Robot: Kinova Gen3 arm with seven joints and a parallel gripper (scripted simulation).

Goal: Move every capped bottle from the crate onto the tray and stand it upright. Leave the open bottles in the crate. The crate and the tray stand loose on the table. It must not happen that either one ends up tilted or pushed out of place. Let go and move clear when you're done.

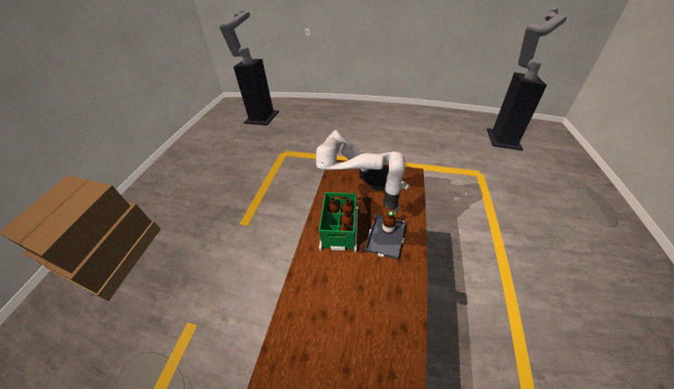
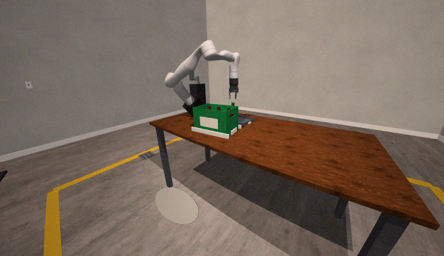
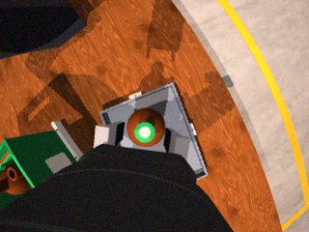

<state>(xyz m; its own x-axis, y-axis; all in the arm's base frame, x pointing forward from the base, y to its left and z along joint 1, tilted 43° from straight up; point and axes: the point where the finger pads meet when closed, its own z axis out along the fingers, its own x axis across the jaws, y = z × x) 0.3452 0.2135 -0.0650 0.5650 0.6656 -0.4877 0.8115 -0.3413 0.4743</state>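
Now: hand 120 mm above the capped bottle. Round my hand: green crate 60 mm ahead, 290 mm to the right, 120 mm below; then grey tray 60 mm ahead, 10 mm to the right, 190 mm below.
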